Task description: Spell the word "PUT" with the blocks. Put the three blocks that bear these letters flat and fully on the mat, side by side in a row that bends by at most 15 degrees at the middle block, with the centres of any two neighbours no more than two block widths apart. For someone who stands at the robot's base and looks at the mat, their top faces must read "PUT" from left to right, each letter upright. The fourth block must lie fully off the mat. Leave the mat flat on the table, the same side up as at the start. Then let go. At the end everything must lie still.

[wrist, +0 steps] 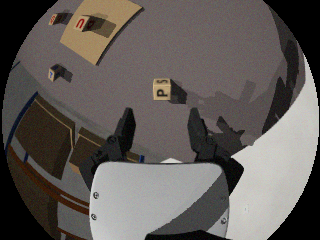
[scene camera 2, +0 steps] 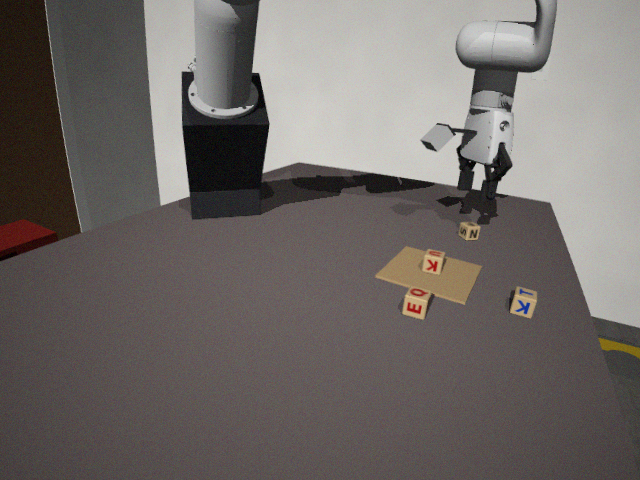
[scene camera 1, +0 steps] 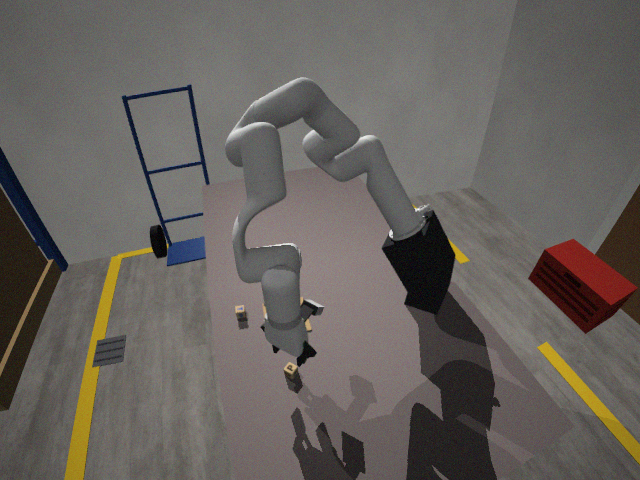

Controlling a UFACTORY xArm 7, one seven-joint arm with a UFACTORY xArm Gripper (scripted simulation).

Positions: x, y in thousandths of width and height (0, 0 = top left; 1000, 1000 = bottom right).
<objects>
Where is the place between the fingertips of my gripper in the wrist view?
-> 505, 485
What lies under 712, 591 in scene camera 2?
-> A tan mat.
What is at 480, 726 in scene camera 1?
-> My gripper.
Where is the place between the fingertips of my gripper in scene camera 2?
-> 741, 407
</objects>
